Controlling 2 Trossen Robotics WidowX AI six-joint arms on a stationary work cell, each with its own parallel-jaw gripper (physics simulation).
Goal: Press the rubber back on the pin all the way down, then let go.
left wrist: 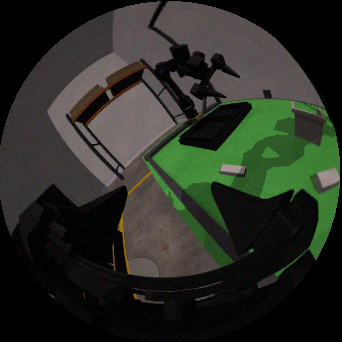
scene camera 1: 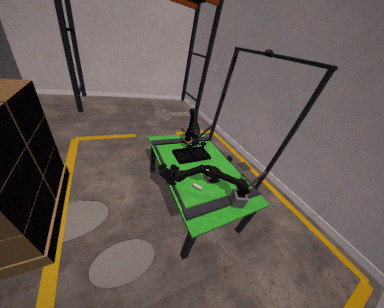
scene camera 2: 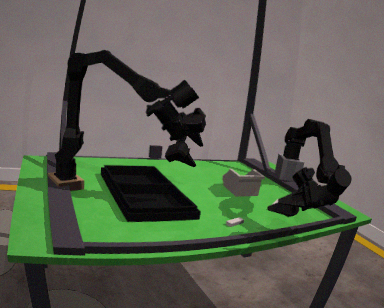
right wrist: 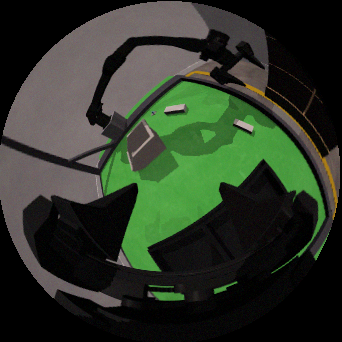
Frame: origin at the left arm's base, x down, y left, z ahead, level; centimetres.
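Where they show: left gripper, between the fingertips: (left wrist: 169, 188) (scene camera 1: 169, 166) (scene camera 2: 272, 204) (right wrist: 255, 76); right gripper, between the fingertips: (left wrist: 232, 86) (scene camera 1: 197, 153) (scene camera 2: 198, 156) (right wrist: 179, 186); left arm's base, origin of its link: (scene camera 1: 240, 194) (scene camera 2: 291, 157) (right wrist: 106, 121); right arm's base, origin of its link: (left wrist: 193, 116) (scene camera 1: 187, 140) (scene camera 2: 65, 176).
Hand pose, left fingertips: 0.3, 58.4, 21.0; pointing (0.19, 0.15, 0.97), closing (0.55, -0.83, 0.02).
Each offset is from my left fingertips to the centre of the thing, as dx, dy, dz. "*": to the spot under its first point. Level surfaces: height alone.
A tiny greyish object {* +10.4, -35.6, -15.4} (right wrist: 153, 113) (scene camera 1: 209, 194), perhaps the pin, lies on the green table {dx +10.5} (scene camera 1: 202, 227) (scene camera 2: 100, 232); whether its rubber back is on cannot be told. A whitish block {+9.6, -26.0, -9.6} (right wrist: 176, 108) (left wrist: 328, 179) (scene camera 1: 197, 186) lies beside it. Another whitish block {+9.9, -9.3, +7.1} (right wrist: 243, 125) (left wrist: 232, 170) (scene camera 2: 235, 221) lies nearer the front edge. My left gripper (scene camera 2: 272, 206) (left wrist: 169, 188) is open and empty, low over the table at the picture's right in scene camera 2. My right gripper (scene camera 2: 198, 155) (right wrist: 179, 186) is open and empty, above the table between tray and bin.
A black divided tray {+8.6, -21.8, +34.9} (scene camera 2: 162, 218) lies on the table in front of the right arm's base. A grey open bin {+7.0, -39.5, +2.3} (scene camera 2: 243, 186) (left wrist: 308, 128) stands toward the back. A grey box {+5.1, -58.2, -21.2} (scene camera 2: 289, 167) (scene camera 1: 239, 199) is at the left arm's base. Dark rails run along the table edges.
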